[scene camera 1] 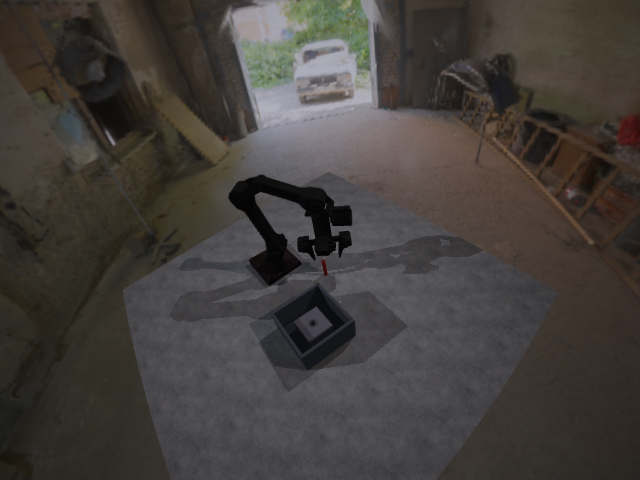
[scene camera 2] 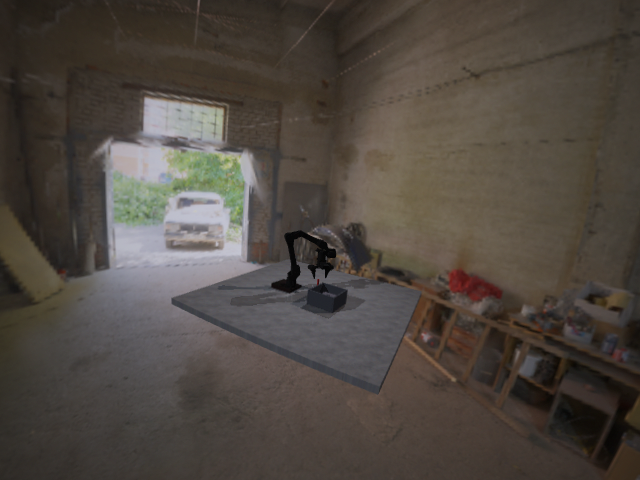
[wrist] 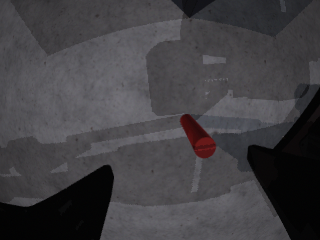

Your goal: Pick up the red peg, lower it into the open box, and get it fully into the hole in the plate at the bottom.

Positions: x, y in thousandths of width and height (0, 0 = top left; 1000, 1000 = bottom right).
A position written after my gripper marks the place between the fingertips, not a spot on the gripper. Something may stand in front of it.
In view: my gripper (scene camera 1: 512, 539), a red peg (wrist: 633, 602), a dark grey box (scene camera 1: 538, 678) and a light grey plate (scene camera 1: 491, 680).
The dark grey box is seen too in scene camera 2 (scene camera 2: 493, 620). My gripper shows as well in the wrist view (wrist: 567, 681). The wrist view does not show the light grey plate: it is out of frame.
